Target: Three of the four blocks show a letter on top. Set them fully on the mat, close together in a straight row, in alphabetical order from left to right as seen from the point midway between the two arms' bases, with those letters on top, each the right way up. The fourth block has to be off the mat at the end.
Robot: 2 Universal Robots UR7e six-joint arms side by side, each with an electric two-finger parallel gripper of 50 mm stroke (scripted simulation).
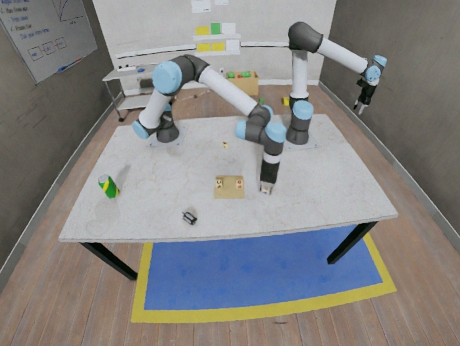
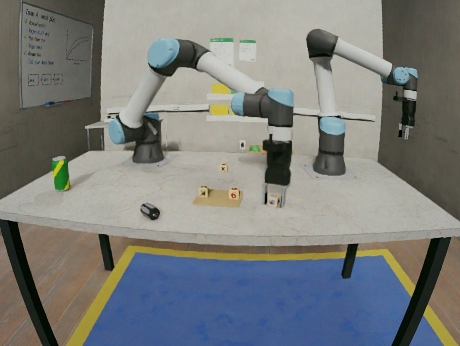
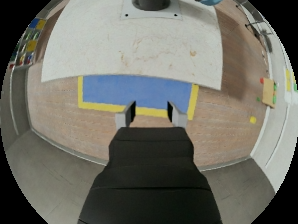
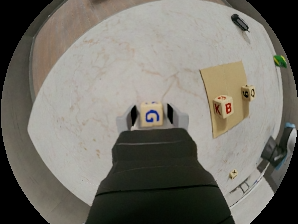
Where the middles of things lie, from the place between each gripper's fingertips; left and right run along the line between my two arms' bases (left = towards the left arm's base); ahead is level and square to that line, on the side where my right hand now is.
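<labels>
Tan mat (image 4: 227, 79): from my right hand (image 2: 273, 205), 30 mm behind, 170 mm to the right, 20 mm below.
My left hand: 51 cm short of the mat, 80 cm to the left of it, 18 cm above it.
</labels>
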